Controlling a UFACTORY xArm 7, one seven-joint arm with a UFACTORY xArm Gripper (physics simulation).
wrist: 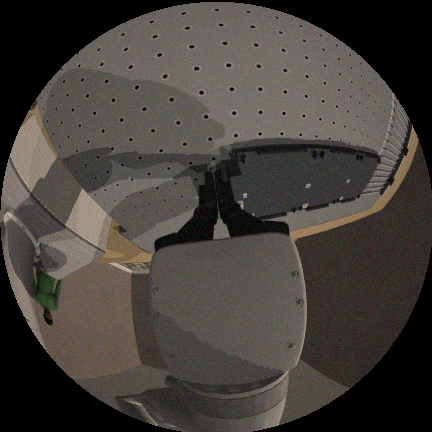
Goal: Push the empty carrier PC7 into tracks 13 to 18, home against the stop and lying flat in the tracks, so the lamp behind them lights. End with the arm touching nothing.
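Frame: origin at the arm's base, x ahead, y left, z up, level; metres.
Seen in the pictures: gripper, fingertip midpoint: [214, 180].
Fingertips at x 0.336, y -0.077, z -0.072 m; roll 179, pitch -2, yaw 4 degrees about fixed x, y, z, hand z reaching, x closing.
Note:
A point is followed by its place in that frame.
The carrier PC7 [280, 175] @(x 0.417, y -0.087, z -0.083 m) is a dark slate panel with small white marks and black clips along its long edges. It lies right of centre on the perforated surface. Its far end reaches the pale ribbed tracks [394, 142] at the right; the frame does not show which tracks it is in, or whether it is home and fully flat. My gripper [214, 180] @(x 0.336, y -0.077, z -0.073 m) is shut and empty, its black fingers pointing down at the carrier's near end. The fingers partly cover that end, and I cannot tell whether they touch it. The lamp cannot be made out.
The perforated grey top [245, 75] @(x 0.370, y 0.027, z -0.094 m) runs across the back, with arm shadows at left. Wooden edging [327, 227] borders it at the front right. Pale panels [87, 215] @(x 0.134, y -0.097, z -0.074 m) stand along the left side. A person in green [47, 290] is beyond the lower left.

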